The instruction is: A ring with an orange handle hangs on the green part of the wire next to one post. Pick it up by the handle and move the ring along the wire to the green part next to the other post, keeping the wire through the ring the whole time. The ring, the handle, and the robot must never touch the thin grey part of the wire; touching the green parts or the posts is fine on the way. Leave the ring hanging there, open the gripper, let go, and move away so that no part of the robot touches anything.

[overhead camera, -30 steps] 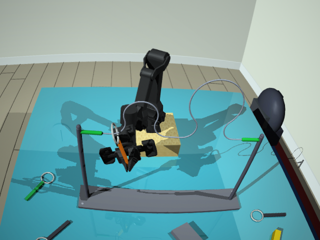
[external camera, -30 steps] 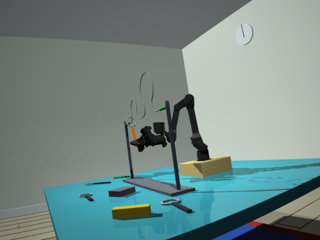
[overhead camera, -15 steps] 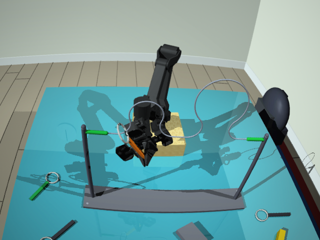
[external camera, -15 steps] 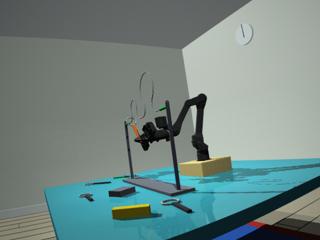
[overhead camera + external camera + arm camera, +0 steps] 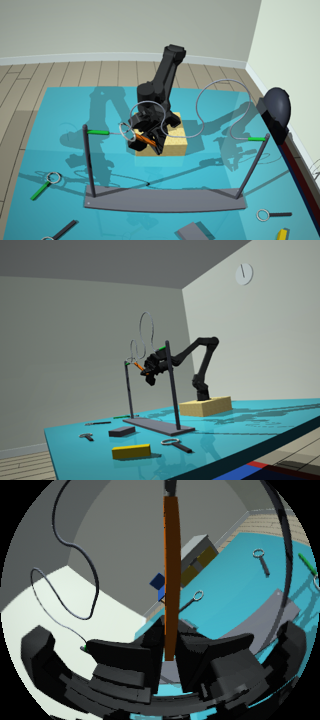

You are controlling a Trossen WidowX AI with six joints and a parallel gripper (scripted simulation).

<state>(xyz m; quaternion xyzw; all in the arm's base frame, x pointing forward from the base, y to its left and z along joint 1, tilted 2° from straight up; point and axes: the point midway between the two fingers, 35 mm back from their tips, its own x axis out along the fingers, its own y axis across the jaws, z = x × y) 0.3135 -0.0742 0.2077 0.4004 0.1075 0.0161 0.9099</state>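
The ring with orange handle lies 7 cm to the right of my gripper tip, 6 cm above it and 1 cm behind it. Round my gripper tip: grey block: 26 cm below, 19 cm ahead, 12 cm to the left; yellow block: 47 cm to the left, 30 cm ahead, 25 cm below.
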